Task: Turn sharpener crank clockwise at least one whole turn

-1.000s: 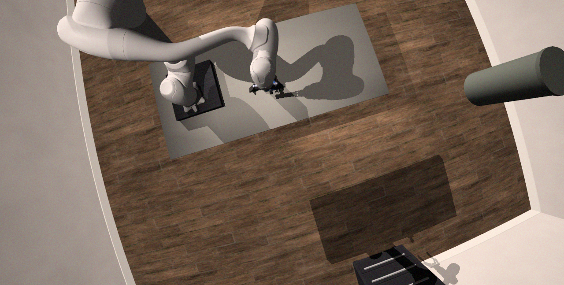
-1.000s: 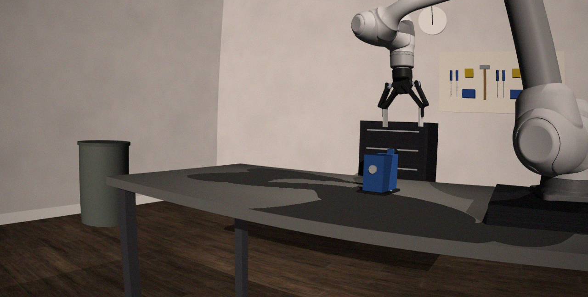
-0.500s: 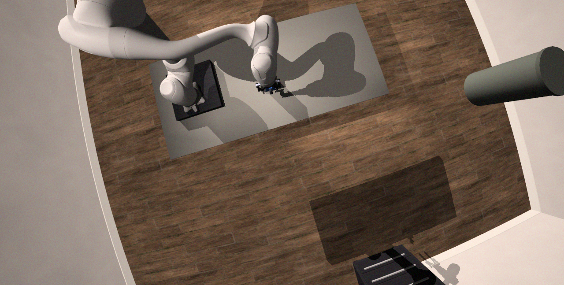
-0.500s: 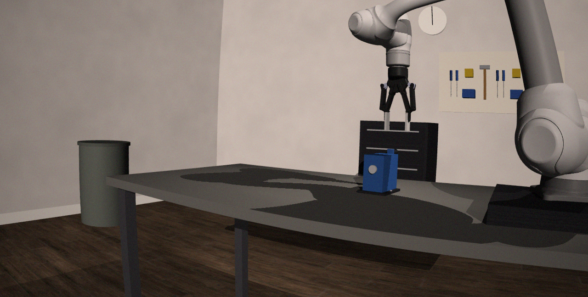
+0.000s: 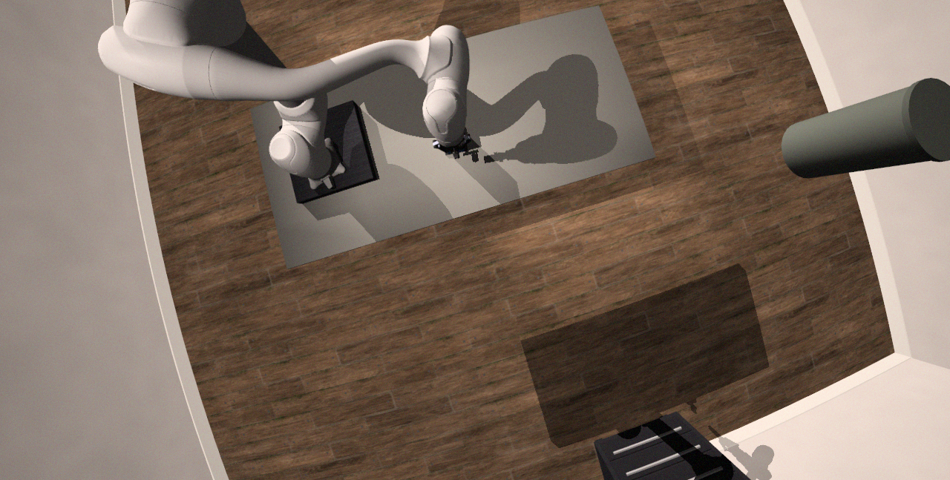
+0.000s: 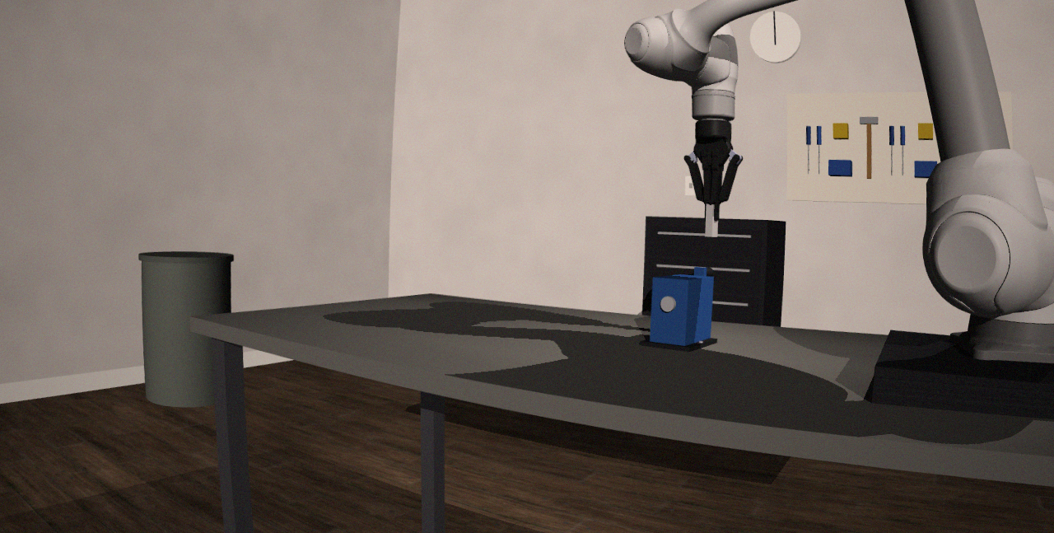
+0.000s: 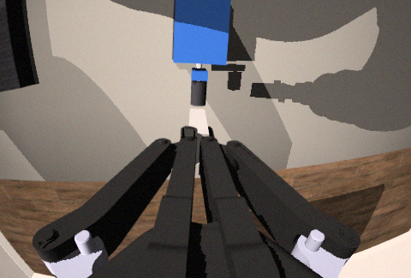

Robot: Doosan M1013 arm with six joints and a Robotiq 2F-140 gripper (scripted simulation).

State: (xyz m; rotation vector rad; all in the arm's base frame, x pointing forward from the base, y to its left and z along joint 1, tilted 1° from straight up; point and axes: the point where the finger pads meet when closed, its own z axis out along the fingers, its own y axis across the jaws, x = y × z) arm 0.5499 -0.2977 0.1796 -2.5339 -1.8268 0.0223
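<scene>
Right now the crank is 11 cm below my hand, 2 cm to the left of it and 1 cm ahead of it.
</scene>
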